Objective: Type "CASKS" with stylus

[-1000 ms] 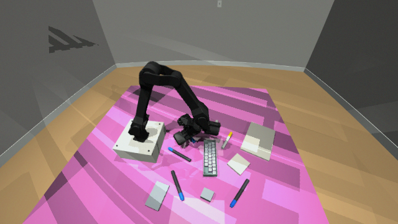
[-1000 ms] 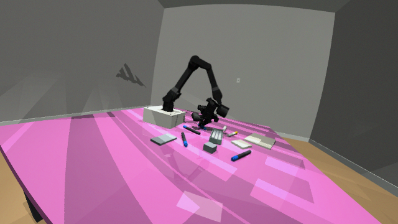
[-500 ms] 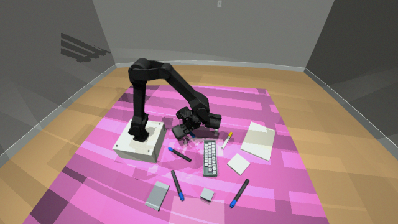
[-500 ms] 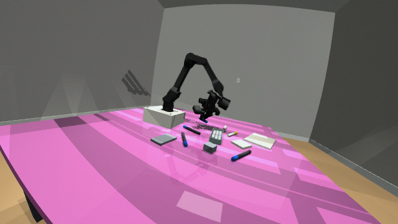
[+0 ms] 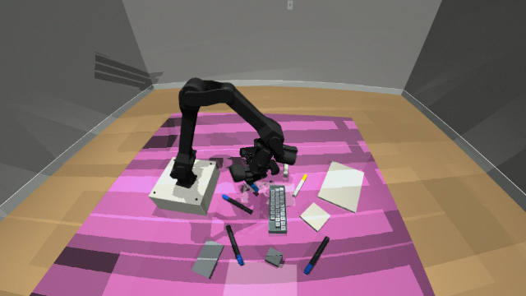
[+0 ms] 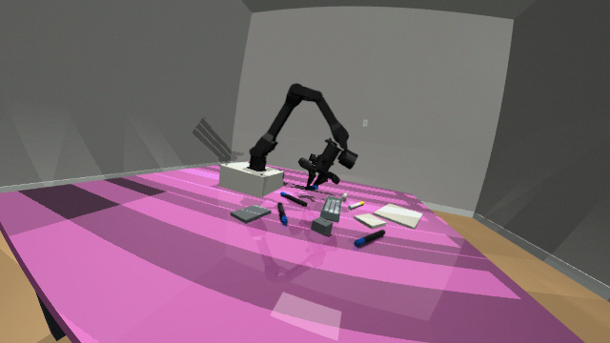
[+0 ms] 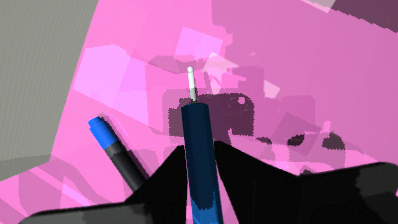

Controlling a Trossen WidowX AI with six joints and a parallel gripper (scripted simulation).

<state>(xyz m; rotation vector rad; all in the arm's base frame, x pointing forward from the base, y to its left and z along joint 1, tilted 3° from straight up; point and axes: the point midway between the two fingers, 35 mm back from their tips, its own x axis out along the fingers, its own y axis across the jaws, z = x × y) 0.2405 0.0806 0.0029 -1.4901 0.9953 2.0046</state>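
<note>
My gripper tip is 30 mm past the stylus tip, 30 mm to the right of it and 10 mm above it. Round my gripper tip: grey block (150 mm ahead, 240 mm to the right, 30 mm below); blue stylus (10 mm behind, 10 mm to the left); white-and-yellow marker (210 mm ahead, 70 mm to the left, 40 mm below).
</note>
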